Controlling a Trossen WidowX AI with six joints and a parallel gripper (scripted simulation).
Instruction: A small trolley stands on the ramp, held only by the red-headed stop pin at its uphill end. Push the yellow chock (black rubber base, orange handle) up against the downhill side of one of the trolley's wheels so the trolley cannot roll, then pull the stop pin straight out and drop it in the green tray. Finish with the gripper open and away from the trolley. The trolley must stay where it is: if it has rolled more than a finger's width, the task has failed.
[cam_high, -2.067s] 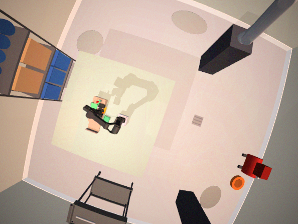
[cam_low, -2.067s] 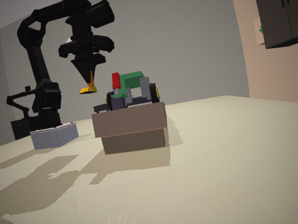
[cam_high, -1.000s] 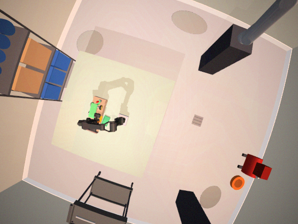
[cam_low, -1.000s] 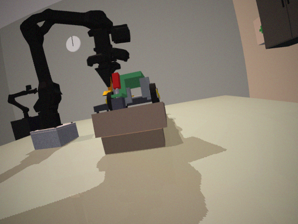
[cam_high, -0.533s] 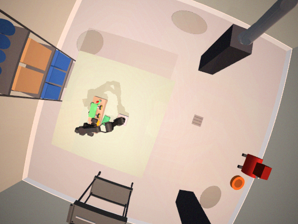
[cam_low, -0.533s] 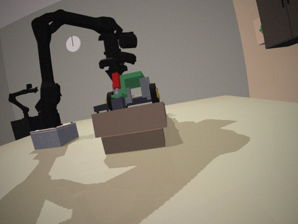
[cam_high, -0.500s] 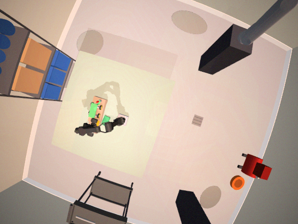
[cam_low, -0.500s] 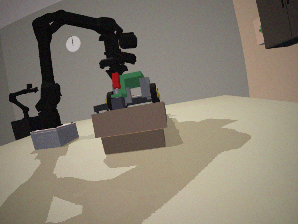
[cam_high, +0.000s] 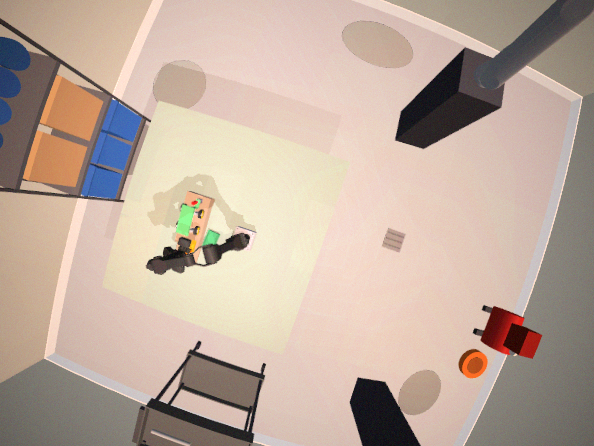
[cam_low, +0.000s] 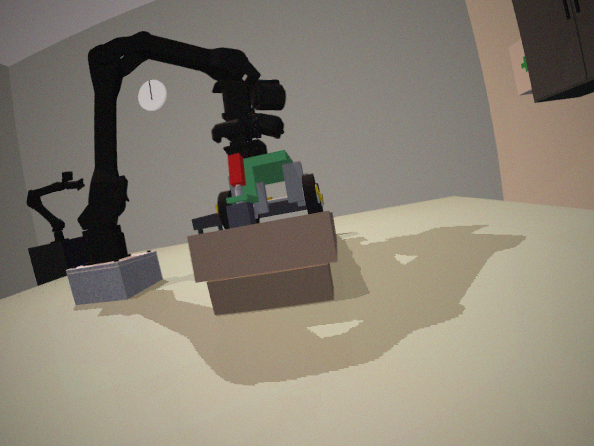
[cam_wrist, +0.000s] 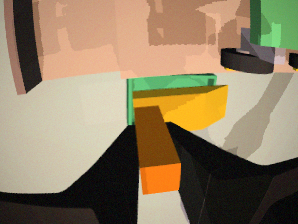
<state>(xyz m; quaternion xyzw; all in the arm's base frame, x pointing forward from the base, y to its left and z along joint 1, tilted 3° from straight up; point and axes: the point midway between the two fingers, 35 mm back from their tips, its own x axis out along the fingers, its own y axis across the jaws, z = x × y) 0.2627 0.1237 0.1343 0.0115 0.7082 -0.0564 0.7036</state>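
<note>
Right now my gripper tip is 3 cm short of the red-headed stop pin, 27 cm to the left of it and 2 cm above it. From my gripper tip the other things lie so: green tray 5 cm behind, 6 cm to the right, 16 cm below; trolley 6 cm ahead, 17 cm to the right, 4 cm below; yellow chock 2 cm to the right, 1 cm below.
</note>
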